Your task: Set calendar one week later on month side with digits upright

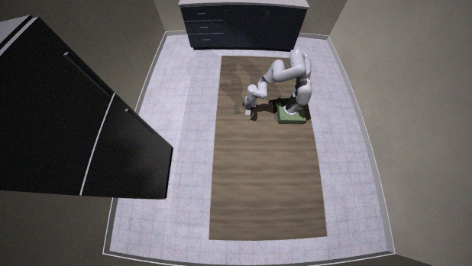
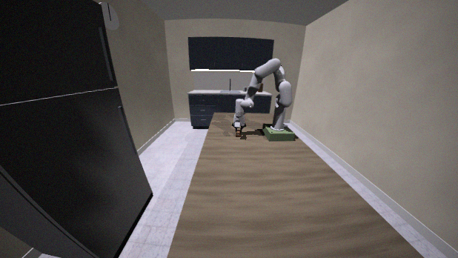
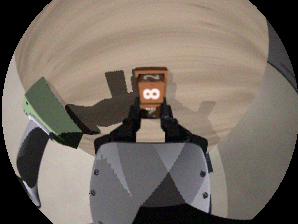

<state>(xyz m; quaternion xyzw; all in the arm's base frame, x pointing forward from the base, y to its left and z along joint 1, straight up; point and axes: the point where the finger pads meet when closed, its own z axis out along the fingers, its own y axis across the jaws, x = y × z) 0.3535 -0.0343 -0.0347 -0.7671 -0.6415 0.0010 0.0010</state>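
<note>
Now: the calendar cube 2 cm below my hand. Also, from my hand: calendar tray (2 cm to the left, 3 cm below).
</note>
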